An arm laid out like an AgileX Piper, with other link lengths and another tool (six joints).
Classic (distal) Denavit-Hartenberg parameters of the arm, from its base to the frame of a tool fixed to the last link. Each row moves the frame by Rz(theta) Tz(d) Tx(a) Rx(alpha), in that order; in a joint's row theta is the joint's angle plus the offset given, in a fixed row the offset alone. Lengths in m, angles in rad.
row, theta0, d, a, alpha
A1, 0, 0.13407, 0, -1.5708
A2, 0.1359, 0, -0.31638, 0
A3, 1.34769, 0, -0.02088, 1.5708
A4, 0, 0.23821, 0, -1.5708
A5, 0, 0, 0, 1.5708
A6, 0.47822, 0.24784, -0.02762, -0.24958
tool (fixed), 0, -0.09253, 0, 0
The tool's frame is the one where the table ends.
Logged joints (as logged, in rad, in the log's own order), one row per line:
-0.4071 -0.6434 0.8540 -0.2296 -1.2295 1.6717
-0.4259 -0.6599 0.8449 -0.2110 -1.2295 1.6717
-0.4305 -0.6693 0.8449 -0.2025 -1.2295 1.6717
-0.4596 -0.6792 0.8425 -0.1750 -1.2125 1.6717
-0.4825 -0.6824 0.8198 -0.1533 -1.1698 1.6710
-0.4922 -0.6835 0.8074 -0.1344 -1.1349 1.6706
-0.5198 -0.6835 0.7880 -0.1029 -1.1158 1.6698
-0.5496 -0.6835 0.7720 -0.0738 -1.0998 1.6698
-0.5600 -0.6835 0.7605 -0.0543 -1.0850 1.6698
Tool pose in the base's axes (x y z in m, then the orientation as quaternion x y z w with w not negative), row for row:
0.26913 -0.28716 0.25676 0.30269 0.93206 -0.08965 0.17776
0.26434 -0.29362 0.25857 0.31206 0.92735 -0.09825 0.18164
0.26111 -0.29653 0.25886 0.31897 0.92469 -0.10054 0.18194
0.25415 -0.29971 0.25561 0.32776 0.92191 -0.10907 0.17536
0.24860 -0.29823 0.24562 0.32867 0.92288 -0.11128 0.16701
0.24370 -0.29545 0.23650 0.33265 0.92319 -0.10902 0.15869
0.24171 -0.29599 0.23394 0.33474 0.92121 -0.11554 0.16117
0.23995 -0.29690 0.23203 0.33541 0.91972 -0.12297 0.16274
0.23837 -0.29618 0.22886 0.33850 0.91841 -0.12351 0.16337
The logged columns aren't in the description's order. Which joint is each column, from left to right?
Columns, left to right: A4, A1, A5, A6, A3, A2.
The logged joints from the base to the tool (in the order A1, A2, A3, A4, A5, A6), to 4 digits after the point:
-0.6434 1.6717 -1.2295 -0.4071 0.8540 -0.2296
-0.6599 1.6717 -1.2295 -0.4259 0.8449 -0.2110
-0.6693 1.6717 -1.2295 -0.4305 0.8449 -0.2025
-0.6792 1.6717 -1.2125 -0.4596 0.8425 -0.1750
-0.6824 1.6710 -1.1698 -0.4825 0.8198 -0.1533
-0.6835 1.6706 -1.1349 -0.4922 0.8074 -0.1344
-0.6835 1.6698 -1.1158 -0.5198 0.7880 -0.1029
-0.6835 1.6698 -1.0998 -0.5496 0.7720 -0.0738
-0.6835 1.6698 -1.0850 -0.5600 0.7605 -0.0543

